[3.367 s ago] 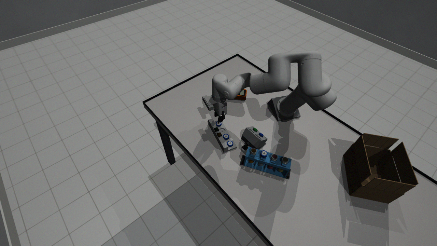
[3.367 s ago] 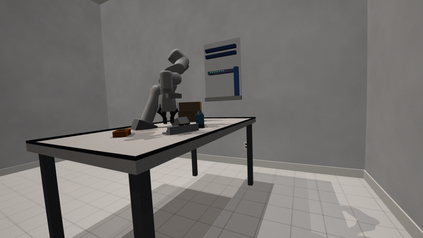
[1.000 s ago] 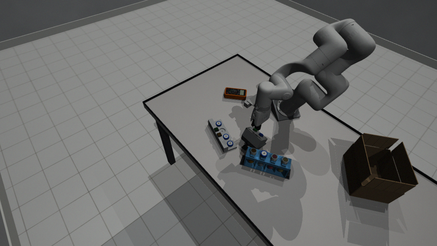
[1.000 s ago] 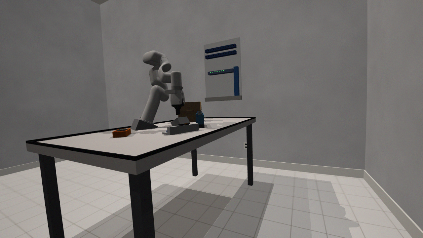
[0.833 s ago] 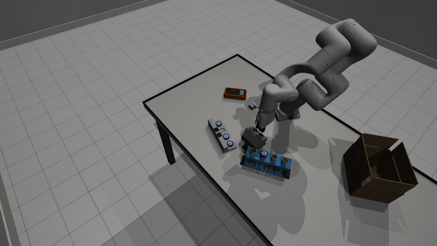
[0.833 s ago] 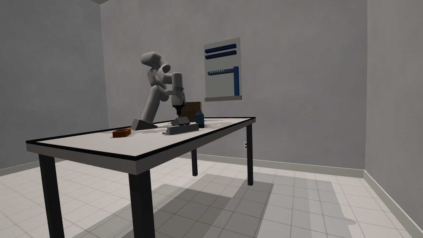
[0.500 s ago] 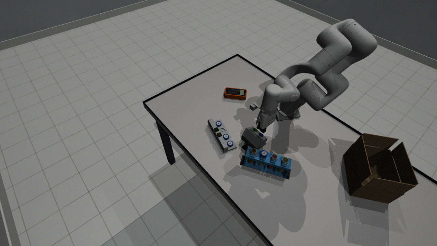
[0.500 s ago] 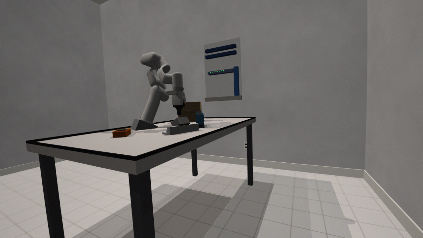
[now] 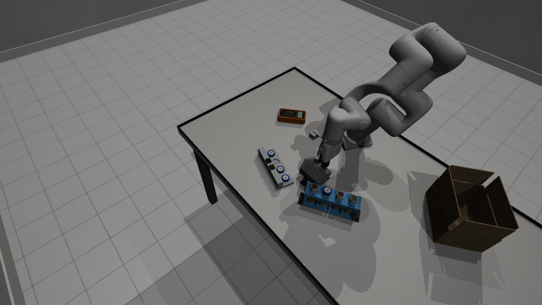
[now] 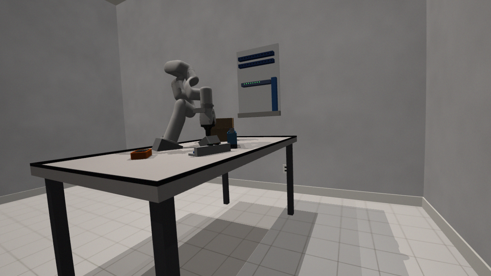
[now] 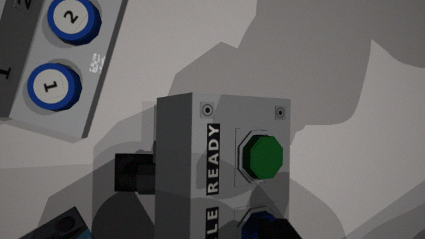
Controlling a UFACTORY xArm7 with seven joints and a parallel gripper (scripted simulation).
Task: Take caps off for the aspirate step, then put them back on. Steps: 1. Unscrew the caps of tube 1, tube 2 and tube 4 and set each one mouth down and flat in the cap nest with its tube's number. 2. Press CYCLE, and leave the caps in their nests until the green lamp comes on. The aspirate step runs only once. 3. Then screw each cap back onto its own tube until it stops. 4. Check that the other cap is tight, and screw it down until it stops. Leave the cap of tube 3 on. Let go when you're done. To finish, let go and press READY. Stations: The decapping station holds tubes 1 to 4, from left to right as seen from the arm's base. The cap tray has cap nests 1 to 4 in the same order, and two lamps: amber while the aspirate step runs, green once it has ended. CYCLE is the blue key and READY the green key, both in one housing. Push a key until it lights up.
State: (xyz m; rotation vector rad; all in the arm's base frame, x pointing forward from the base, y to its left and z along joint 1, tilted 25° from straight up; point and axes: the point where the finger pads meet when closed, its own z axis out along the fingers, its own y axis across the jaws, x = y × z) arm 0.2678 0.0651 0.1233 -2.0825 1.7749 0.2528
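My gripper is now 30 mm above the blue key. Also, from my hand: cap 3 (130 mm to the left, 90 mm ahead, 10 mm above); then key housing (50 mm below, 20 mm to the right, 20 mm ahead); then green key (40 mm to the right, 30 mm below, 10 mm ahead).
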